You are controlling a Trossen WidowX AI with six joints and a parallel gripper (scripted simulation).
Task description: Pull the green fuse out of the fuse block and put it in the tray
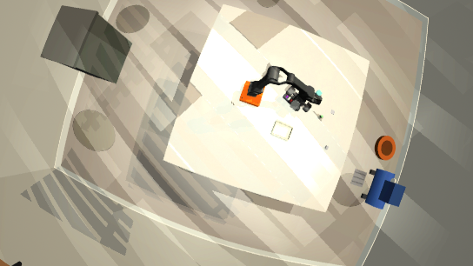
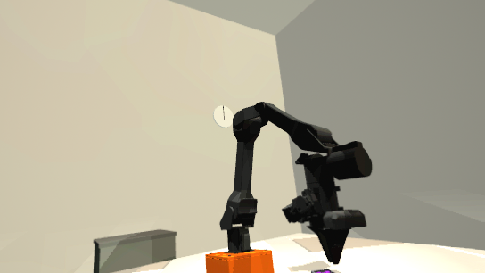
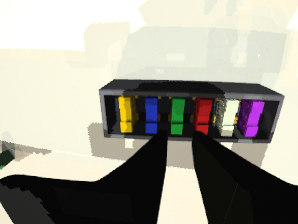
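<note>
The green fuse lies 40 mm below my gripper tip. Round my gripper tip: yellow fuse: 40 mm below, 30 mm ahead, 20 mm to the right; then blue fuse: 40 mm below, 20 mm ahead, 10 mm to the right; then red fuse: 40 mm below, 20 mm behind, 10 mm to the left.
</note>
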